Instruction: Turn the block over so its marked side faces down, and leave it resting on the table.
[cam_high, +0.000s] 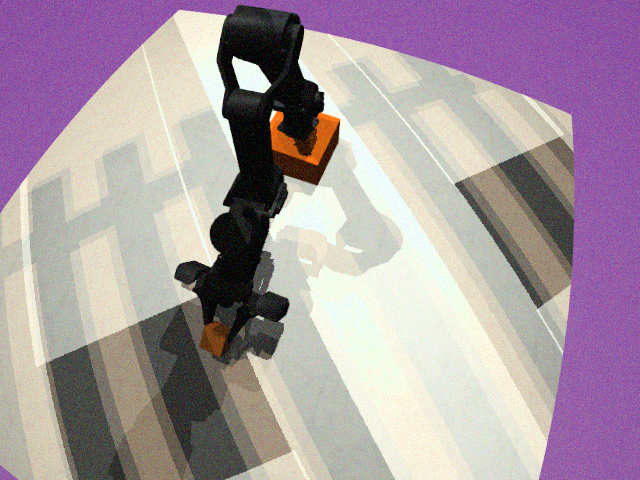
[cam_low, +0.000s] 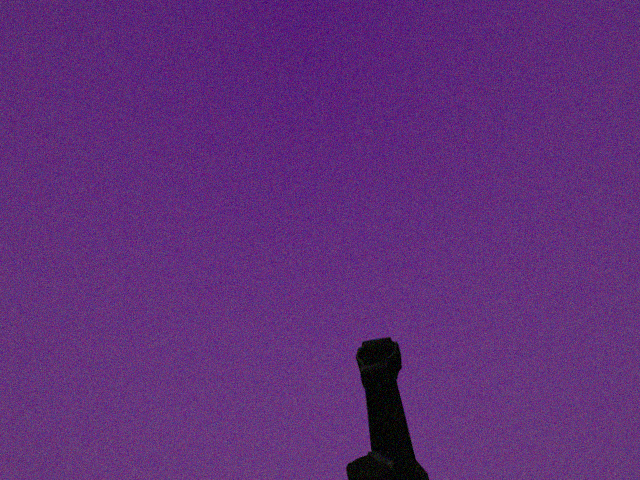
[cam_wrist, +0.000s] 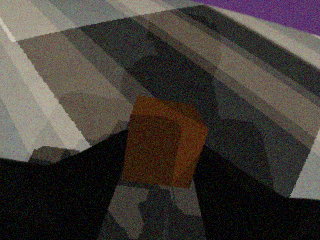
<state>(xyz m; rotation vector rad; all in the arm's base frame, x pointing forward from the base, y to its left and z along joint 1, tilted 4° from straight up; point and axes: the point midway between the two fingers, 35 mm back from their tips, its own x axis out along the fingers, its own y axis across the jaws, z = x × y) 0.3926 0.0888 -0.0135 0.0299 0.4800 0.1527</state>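
My gripper tip is now 10 mm above the block.
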